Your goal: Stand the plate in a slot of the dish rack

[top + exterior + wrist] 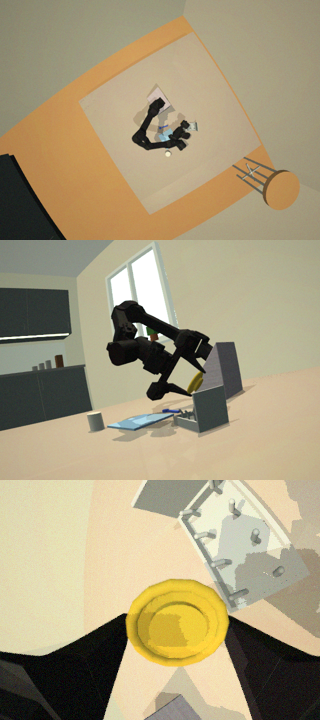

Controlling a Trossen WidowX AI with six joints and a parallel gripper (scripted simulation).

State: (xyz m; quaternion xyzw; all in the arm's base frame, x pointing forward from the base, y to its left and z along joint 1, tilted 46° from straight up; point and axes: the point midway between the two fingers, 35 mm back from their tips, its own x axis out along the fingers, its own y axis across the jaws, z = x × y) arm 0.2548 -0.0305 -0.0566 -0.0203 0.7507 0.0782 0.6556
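The grey dish rack lies 60 mm ahead of my gripper tip, 20 mm to the left of it and 60 mm below it. Round my gripper tip: blue utensil: 90 mm behind, 160 mm to the right, 80 mm below; white cup: 110 mm ahead, 280 mm to the right, 60 mm below; yellow plate: 10 mm to the right.
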